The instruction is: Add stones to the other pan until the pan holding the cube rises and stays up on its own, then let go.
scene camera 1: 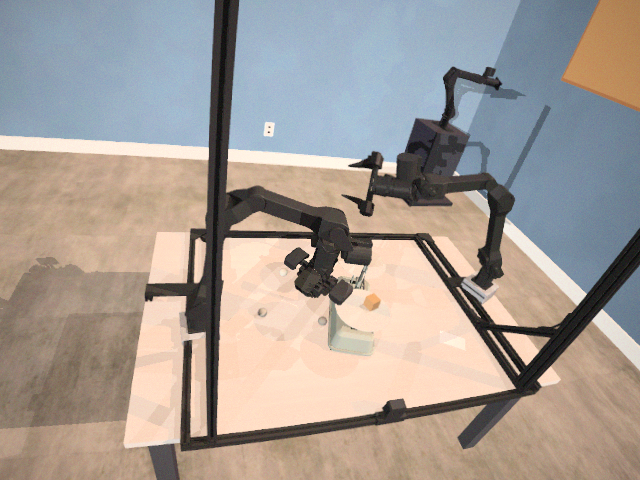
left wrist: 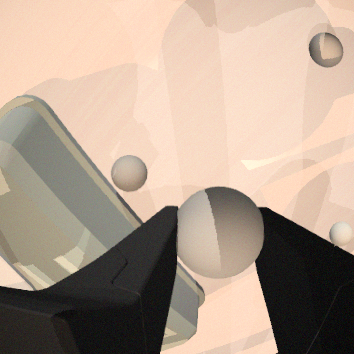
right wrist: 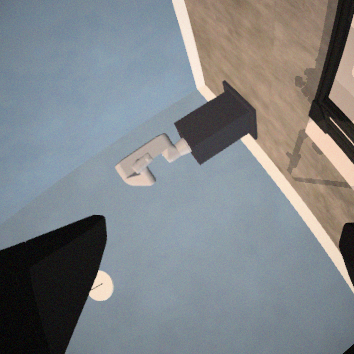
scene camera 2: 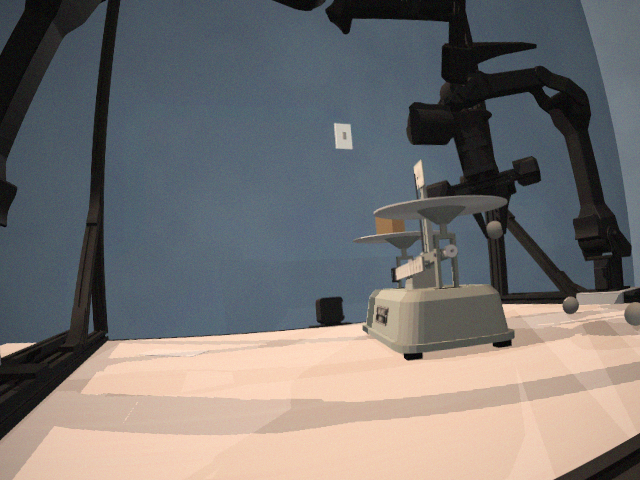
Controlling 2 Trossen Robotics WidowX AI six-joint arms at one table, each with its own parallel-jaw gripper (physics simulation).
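Frame: origin at the left arm's base, x down, y ahead, z right, level; centimetres.
Where they show: left gripper, between the fingertips: (left wrist: 215, 218) (scene camera 2: 496, 236); right gripper, between the fingertips: (scene camera 1: 344, 180) (right wrist: 230, 233) (scene camera 2: 539, 3); left arm's base, origin of its link: (scene camera 1: 199, 323) (scene camera 2: 609, 290); right arm's base, origin of its link: (scene camera 1: 481, 282).
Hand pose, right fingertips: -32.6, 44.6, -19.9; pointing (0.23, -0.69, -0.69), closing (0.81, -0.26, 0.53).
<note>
Each offset is from my right fingertips to the top centre of the thing, as dx, dy, dz. "spot": to the spot under its first point.
An orange cube {+17.4, -1.3, +32.6} (scene camera 1: 372, 301) (scene camera 2: 388, 225) rests on one pan {spot: +20.4, -7.5, +35.2} (scene camera 1: 354, 316) of the pale green balance {+11.4, -0.1, +24.6} (scene camera 1: 351, 345) (scene camera 2: 444, 320) (left wrist: 60, 195). That pan is the lower one in scene camera 2; the other pan {+19.1, +3.7, +15.9} (scene camera 2: 439, 205) is higher, its top seen too edge-on to tell what lies on it. My left gripper (scene camera 1: 317, 279) (scene camera 2: 494, 229) (left wrist: 215, 218) is shut on a grey stone, which in scene camera 2 shows below the raised pan's rim, right of its stem. My right gripper (scene camera 1: 346, 180) (right wrist: 230, 233) is open and empty, high behind the balance in scene camera 1.
Loose stones lie on the table: one {+32.0, -9.8, +24.9} (scene camera 1: 322, 320) (left wrist: 129, 173) beside the balance, one {+32.0, -26.5, +18.4} (scene camera 1: 262, 312) (left wrist: 326, 50) farther left in scene camera 1, and a pale one {+32.0, -15.4, +2.1} (scene camera 1: 283, 272) (left wrist: 341, 234) behind. A black frame (scene camera 1: 310, 427) borders the table; a post (scene camera 1: 219, 155) rises at left.
</note>
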